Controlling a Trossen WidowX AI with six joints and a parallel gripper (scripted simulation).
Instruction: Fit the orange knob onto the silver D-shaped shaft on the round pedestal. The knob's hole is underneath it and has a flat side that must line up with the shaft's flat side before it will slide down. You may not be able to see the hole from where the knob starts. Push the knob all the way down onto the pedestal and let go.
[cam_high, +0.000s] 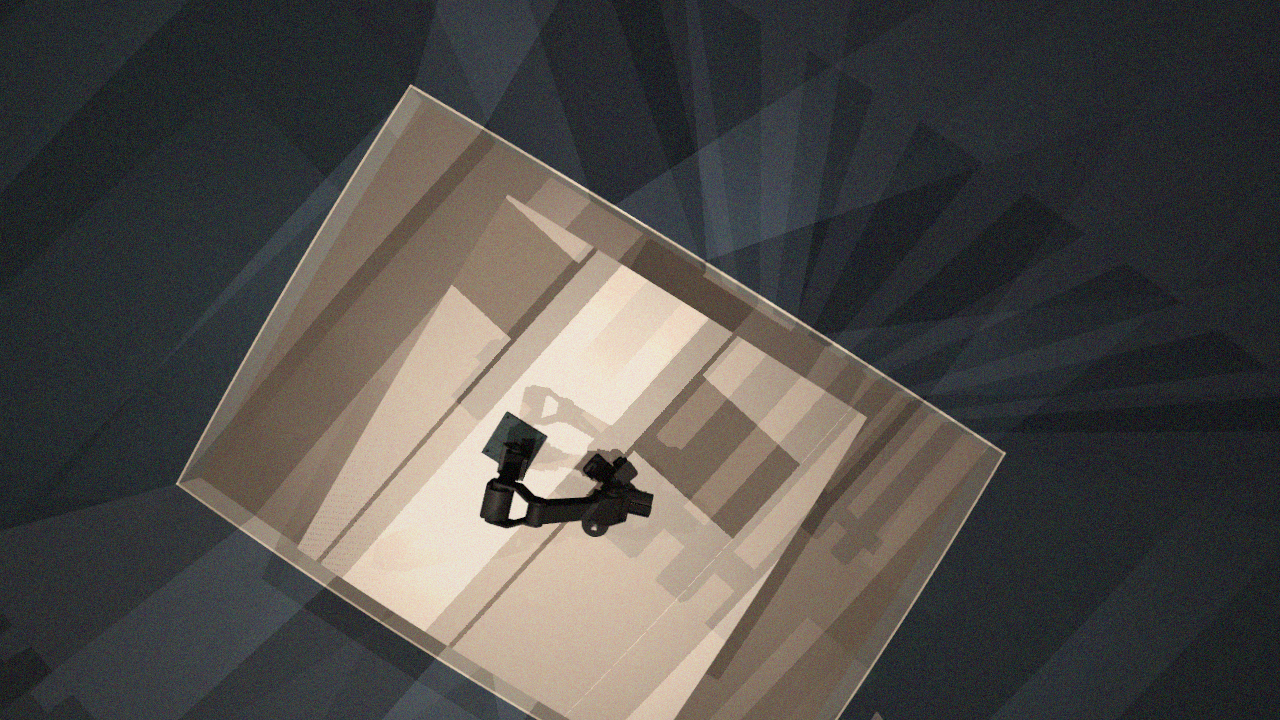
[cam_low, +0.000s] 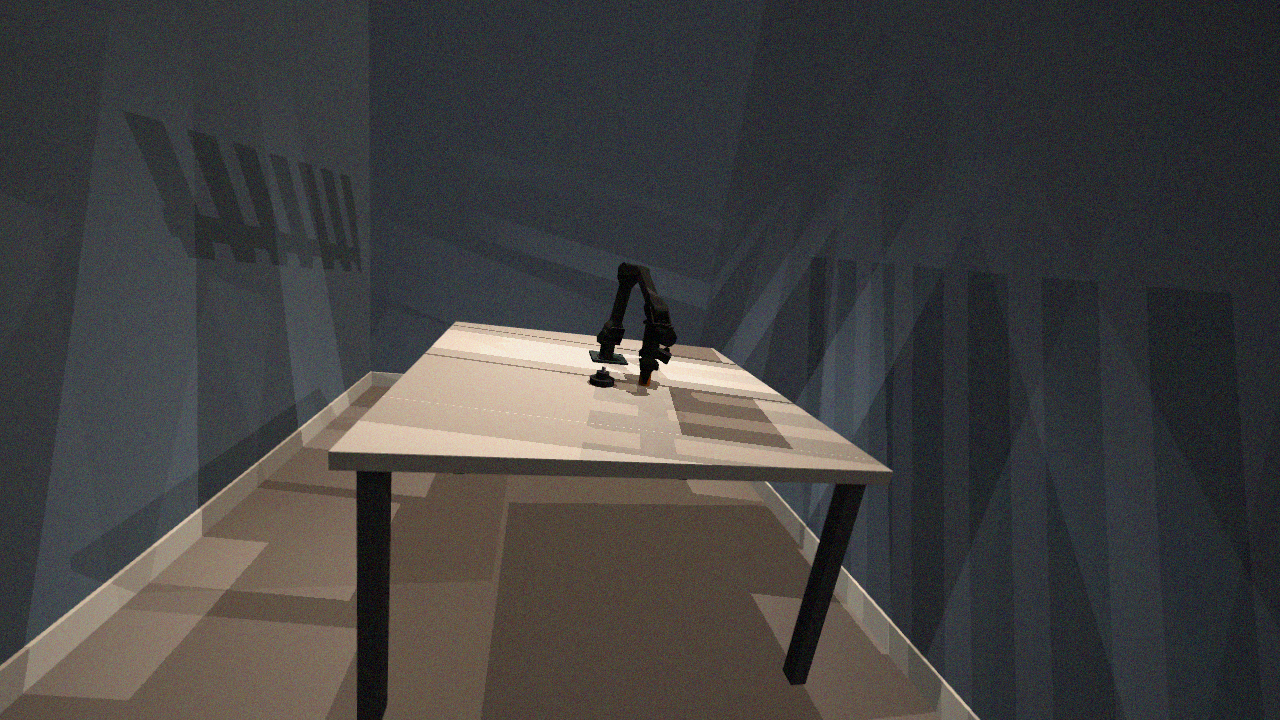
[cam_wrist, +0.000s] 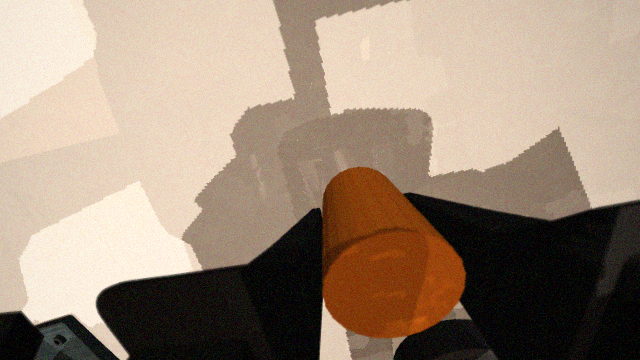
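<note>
Now: gripper tip 3 cm below the orange knob. The rest, counted from my gripper tip: round pedestal (1 cm ahead, 16 cm to the right, 2 cm above).
</note>
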